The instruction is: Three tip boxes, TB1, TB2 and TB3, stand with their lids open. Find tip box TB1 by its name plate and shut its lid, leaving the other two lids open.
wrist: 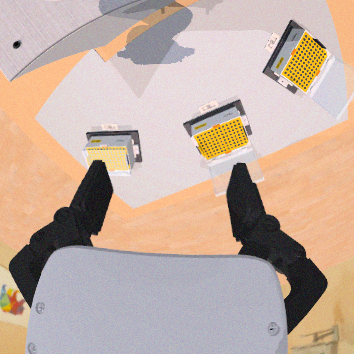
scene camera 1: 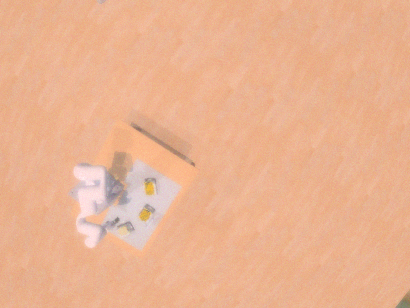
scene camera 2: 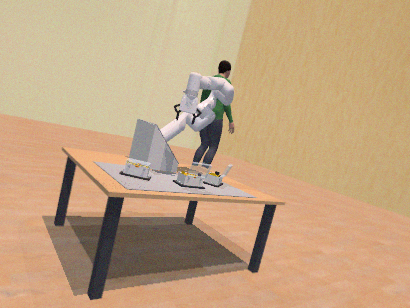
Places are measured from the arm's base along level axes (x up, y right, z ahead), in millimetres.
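Pixels of known places: gripper, fingertip midpoint: (wrist: 167, 176) (scene camera 1: 113, 220) (scene camera 2: 184, 122); arm's base, link origin: (scene camera 2: 159, 138).
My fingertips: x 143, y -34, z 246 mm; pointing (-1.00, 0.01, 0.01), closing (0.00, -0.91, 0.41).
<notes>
For each thing: its top centre in the pictures, then the offset to it from my fingertips. Level surfaces: height alone.
- Tip box TB1, top centre: (wrist: 104, 159) (scene camera 2: 139, 161) (scene camera 1: 122, 231) dx -256, dy +250, dz +99 mm
- Tip box TB3, top centre: (wrist: 223, 143) (scene camera 1: 144, 215) dx -259, dy -37, dz +171 mm
- Tip box TB2, top centre: (wrist: 310, 64) (scene camera 1: 148, 189) dx -259, dy -274, dz +42 mm
- grey mat, surface height: dx -334 mm
- wooden table, surface height: dx -337 mm
Tip box TB1 (scene camera 1: 125, 229) (scene camera 2: 136, 169) (wrist: 108, 156) is the left box in the wrist view. Its lid lies down over the tips, which look pale through it; its plate is blurred. Tip box TB3 (scene camera 1: 146, 213) (scene camera 2: 189, 177) (wrist: 221, 137) is the middle box, its clear lid (scene camera 2: 202, 165) (wrist: 238, 176) open. Tip box TB2 (scene camera 1: 150, 187) (scene camera 2: 213, 179) (wrist: 304, 61), at the right with a readable plate, has its lid (scene camera 2: 228, 170) (wrist: 334, 89) open. My gripper (scene camera 2: 186, 120) (wrist: 167, 176) is open and empty, high above the boxes; its left finger overlaps TB1 in the wrist view.
The boxes stand on a grey mat (scene camera 2: 110, 171) (wrist: 70, 102) on a wooden table (scene camera 1: 145, 150) (scene camera 2: 84, 161). A tall grey wedge-shaped block (scene camera 2: 144, 145) (wrist: 50, 37) stands by the arm. A person (scene camera 2: 218, 110) in green stands behind the arm in the second scene view.
</notes>
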